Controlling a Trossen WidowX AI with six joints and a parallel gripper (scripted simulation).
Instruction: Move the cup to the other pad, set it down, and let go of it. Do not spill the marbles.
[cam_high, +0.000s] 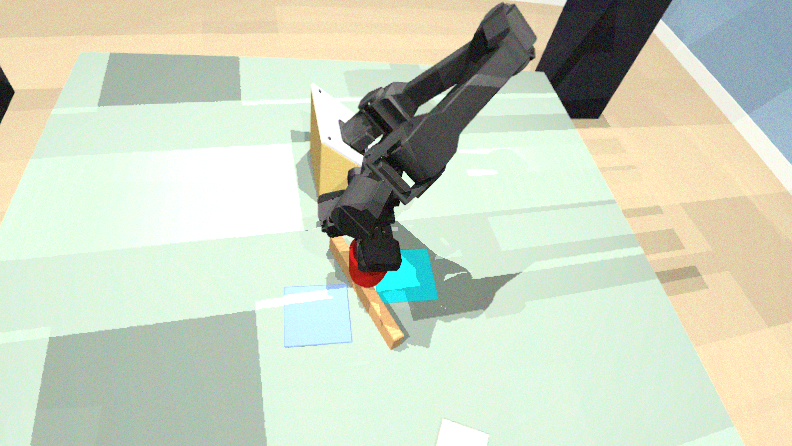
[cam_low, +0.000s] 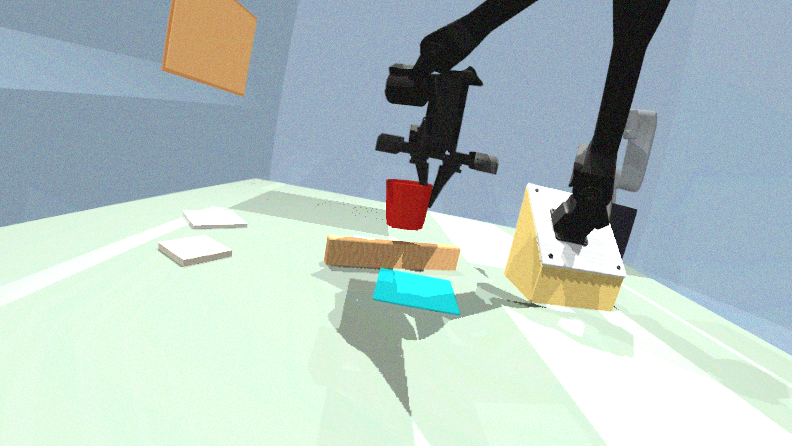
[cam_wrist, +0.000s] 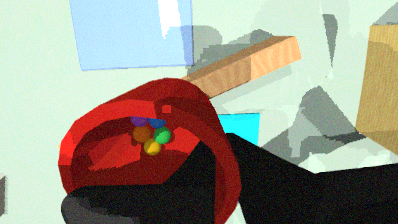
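Right now my gripper tip is 100 mm above the wooden bar and 30 mm short of it. Also, from my gripper tip: pale blue pad (120 mm below, 90 mm to the right, 60 mm ahead); red cup (30 mm ahead).
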